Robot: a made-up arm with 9 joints.
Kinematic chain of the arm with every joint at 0, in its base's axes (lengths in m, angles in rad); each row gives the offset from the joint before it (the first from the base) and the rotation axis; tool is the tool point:
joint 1: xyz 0 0 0.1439 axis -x
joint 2: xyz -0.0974 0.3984 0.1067 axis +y
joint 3: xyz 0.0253 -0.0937 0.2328 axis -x
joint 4: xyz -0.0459 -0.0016 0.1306 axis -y
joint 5: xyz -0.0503 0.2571 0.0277 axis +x
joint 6: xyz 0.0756 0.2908 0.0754 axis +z
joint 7: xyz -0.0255 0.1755 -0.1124 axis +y
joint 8: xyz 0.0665 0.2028 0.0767 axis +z
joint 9: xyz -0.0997 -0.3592 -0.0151 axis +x
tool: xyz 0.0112 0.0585 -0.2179
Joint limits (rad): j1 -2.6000..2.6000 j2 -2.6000..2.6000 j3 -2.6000..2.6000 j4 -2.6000..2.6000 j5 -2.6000..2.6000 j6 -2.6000..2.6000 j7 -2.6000..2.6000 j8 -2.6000..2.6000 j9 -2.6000..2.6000
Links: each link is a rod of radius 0.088 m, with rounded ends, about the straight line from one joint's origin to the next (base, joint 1, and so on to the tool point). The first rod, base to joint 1, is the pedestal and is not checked.
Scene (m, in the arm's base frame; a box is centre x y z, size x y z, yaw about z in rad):
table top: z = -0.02
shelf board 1: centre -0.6 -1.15 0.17 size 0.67 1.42 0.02 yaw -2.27
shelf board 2: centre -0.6 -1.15 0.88 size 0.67 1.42 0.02 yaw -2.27
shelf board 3: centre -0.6 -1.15 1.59 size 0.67 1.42 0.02 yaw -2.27
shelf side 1: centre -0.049 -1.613 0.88 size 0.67 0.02 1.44 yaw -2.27
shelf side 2: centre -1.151 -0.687 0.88 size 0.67 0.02 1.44 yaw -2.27
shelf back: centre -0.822 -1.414 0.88 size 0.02 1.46 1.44 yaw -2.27
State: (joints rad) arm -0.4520 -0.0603 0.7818 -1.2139 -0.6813 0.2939 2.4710 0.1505 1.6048
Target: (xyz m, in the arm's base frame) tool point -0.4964 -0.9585 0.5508
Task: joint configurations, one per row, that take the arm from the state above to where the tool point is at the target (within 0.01 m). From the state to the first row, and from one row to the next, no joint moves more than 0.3 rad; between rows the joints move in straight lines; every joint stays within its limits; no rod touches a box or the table.
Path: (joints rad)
1: -0.6697 0.1353 0.5523 -1.2996 -0.9353 0.3379 2.5032 0.1900 1.7032
2: -0.8875 0.3309 0.3228 -1.3853 -1.1893 0.3819 2.5355 0.2295 1.8016
3: -1.1052 0.5266 0.0933 -1.4710 -1.4434 0.4259 2.5678 0.2691 1.9000
4: -1.3229 0.7222 -0.1361 -1.5568 -1.6974 0.4700 2.6000 0.3086 1.9984
5: -1.5391 0.5031 -0.1245 -1.6605 -1.4244 0.4863 2.5942 0.2406 1.8561
6: -1.7552 0.2840 -0.1128 -1.7643 -1.1514 0.5027 2.5885 0.1727 1.7137
7: -1.9713 0.0649 -0.1011 -1.8681 -0.8785 0.5190 2.5827 0.1047 1.5714

